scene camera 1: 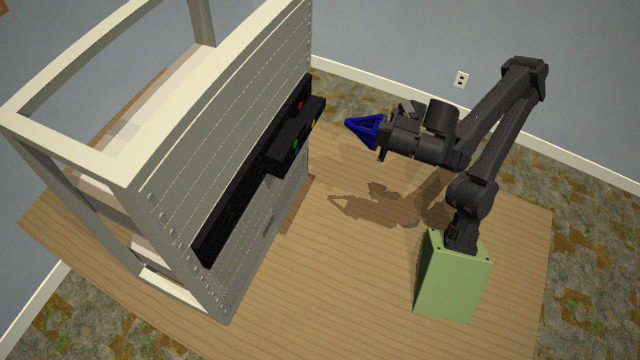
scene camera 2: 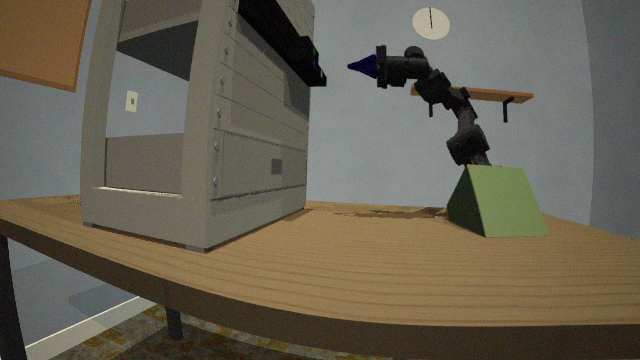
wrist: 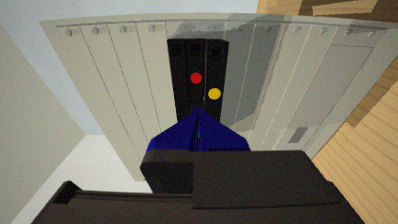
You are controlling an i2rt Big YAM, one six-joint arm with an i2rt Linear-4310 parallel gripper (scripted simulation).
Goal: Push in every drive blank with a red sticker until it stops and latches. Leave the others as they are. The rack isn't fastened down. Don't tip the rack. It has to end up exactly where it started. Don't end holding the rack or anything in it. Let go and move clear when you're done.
Labels:
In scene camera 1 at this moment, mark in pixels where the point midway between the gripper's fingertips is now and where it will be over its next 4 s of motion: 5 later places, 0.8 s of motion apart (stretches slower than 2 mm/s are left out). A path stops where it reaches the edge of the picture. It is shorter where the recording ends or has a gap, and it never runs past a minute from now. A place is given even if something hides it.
My gripper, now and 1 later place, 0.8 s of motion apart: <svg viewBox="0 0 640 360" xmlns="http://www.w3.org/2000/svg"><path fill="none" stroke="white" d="M344 121L390 137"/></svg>

